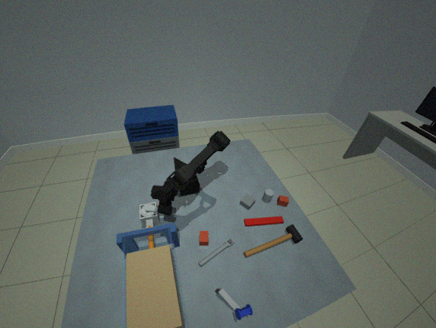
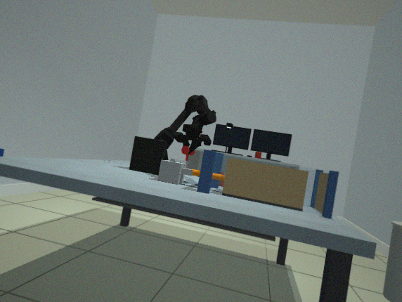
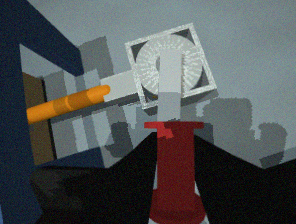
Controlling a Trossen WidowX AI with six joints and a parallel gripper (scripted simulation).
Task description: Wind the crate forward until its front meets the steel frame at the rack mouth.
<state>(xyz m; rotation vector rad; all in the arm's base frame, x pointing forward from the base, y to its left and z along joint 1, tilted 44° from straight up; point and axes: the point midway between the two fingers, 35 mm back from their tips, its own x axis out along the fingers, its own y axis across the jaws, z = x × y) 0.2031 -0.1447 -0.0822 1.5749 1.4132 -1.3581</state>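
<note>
Now: the red-knobbed winch handle 30 mm below my gripper tip, 20 mm to the right of it and 10 mm behind it. The rest, counted from my gripper tip: grey winch 100 mm below, 90 mm to the right, 40 mm behind; clear-panelled cubby 380 mm ahead, 90 mm to the right, 20 mm below; red knob 20 mm to the left.
</note>
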